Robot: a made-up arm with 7 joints.
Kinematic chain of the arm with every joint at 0, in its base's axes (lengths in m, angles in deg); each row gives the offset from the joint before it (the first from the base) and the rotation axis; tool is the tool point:
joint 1: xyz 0 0 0.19 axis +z
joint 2: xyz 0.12 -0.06 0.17 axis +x
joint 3: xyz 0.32 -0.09 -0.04 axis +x
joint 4: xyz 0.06 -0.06 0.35 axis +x
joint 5: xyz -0.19 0.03 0 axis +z
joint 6: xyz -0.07 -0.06 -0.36 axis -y
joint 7: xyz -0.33 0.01 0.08 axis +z
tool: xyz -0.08 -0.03 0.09
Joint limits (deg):
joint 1: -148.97..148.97
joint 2: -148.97..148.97
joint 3: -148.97..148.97
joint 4: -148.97..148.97
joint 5: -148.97..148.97
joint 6: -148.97..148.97
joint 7: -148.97..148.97
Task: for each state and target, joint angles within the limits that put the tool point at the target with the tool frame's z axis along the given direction. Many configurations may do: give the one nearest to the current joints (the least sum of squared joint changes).
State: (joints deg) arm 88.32 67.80 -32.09 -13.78 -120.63 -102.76 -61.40
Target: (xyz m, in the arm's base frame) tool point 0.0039 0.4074 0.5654 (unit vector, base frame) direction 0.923 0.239 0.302
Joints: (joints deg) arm 123.36 78.47 -36.02 -35.60 -109.70 -65.96 -58.42
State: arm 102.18 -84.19 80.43 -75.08 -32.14 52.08 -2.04
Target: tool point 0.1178 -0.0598 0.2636 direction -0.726 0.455 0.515
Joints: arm 52.79 -79.95 87.45 -57.29 -64.05 10.10 -5.43
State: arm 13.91 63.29 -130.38 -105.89 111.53 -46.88 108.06
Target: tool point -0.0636 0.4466 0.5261 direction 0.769 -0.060 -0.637
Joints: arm 66.98 59.23 -124.16 -101.91 74.02 -63.03 132.37
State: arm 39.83 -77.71 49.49 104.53 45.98 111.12 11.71
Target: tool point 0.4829 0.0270 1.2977 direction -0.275 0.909 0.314
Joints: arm 1.92 -45.14 73.09 108.86 61.71 148.96 12.64
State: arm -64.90 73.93 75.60 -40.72 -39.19 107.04 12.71
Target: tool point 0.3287 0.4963 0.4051 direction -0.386 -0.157 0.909
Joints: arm -17.80 84.03 82.00 -49.43 -71.09 99.66 14.27
